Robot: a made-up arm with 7 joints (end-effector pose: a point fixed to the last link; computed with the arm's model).
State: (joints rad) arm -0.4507 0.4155 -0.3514 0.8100 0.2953 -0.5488 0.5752
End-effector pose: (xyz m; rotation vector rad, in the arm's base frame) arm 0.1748 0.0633 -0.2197 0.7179 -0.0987 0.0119
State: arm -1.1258 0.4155 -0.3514 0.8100 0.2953 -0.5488 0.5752
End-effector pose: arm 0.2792 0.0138 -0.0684 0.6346 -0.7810 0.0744
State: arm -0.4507 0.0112 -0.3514 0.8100 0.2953 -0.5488 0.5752
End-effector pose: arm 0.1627 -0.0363 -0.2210 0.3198 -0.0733 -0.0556
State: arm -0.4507 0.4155 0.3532 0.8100 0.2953 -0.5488 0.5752
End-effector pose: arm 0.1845 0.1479 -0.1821 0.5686 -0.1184 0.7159
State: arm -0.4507 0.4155 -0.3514 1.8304 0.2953 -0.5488 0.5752
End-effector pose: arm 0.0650 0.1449 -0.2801 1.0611 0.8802 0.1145
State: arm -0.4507 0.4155 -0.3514 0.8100 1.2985 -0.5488 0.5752
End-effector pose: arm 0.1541 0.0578 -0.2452 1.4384 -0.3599 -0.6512
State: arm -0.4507 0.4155 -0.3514 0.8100 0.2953 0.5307 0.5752
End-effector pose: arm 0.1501 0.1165 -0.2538 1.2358 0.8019 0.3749
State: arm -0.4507 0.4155 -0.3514 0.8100 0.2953 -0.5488 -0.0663
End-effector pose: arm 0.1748 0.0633 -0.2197 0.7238 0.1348 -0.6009
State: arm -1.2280 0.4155 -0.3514 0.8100 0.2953 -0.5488 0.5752
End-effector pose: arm 0.2848 0.0057 -0.0408 0.6170 -0.8838 0.0838
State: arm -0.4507 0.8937 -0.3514 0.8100 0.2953 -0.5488 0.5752
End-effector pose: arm 0.1784 0.1700 -0.1687 1.1881 -0.1268 0.0957
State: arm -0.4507 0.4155 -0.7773 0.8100 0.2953 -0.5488 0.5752
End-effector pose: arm 0.1401 0.0251 -0.2440 0.7794 -0.0826 -0.4187
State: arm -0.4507 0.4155 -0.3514 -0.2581 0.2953 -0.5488 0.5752
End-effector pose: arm 0.1558 -0.0019 -0.0795 0.2350 -1.0701 -0.0941
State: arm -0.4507 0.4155 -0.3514 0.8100 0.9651 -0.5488 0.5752
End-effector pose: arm 0.1611 0.0558 -0.2364 1.2055 -0.2723 -0.4235
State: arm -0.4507 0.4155 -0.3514 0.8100 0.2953 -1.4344 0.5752
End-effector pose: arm 0.1493 0.0403 -0.1748 0.2092 -0.7862 -0.2727
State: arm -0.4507 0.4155 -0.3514 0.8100 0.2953 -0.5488 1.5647
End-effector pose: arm 0.1748 0.0633 -0.2197 0.6092 -0.4455 0.9563
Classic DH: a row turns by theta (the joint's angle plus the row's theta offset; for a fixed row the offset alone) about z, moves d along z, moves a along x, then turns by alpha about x. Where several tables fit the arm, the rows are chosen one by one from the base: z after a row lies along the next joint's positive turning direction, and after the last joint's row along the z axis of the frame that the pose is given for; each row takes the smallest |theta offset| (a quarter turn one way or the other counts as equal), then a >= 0, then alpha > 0; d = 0 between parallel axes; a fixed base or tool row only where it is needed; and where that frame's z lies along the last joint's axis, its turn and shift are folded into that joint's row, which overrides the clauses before.
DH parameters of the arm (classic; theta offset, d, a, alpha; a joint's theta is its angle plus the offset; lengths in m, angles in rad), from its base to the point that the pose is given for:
base (fixed): -0.071 0 0 -1.3004
joint 1: -1.3111 0.0292 -0.0106 -1.5708
joint 2: 1.2915 -0.0005 -0.006 1.5708
joint 3: 1.5708 -0.154 0.0115 -1.5708
joint 4: 1.5708 0.001 0.0067 1.5708
joint 5: 0 0.0946 0.0001 -1.5708
joint 6: -1.5708 0 0.066 1.5708
joint 7: 0 0.0003 0 0

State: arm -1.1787 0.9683 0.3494 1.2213 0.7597 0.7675 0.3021
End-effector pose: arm 0.1962 0.2652 -0.0501 0.8929 0.8984 1.3027
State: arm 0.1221 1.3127 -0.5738 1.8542 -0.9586 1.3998 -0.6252
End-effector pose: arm -0.1076 0.2623 -0.0332 -0.7171 1.8724 1.9448
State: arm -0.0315 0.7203 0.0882 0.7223 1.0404 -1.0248 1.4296
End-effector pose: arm 0.0826 0.1536 -0.2129 1.0380 -0.6575 0.2820
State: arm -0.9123 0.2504 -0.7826 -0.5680 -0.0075 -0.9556 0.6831
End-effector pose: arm 0.0843 -0.0391 -0.0078 -0.9233 -1.5787 -0.6914
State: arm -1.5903 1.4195 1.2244 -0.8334 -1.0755 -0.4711 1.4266
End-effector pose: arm -0.0696 0.1038 0.0582 -1.4716 -2.7499 -0.3111
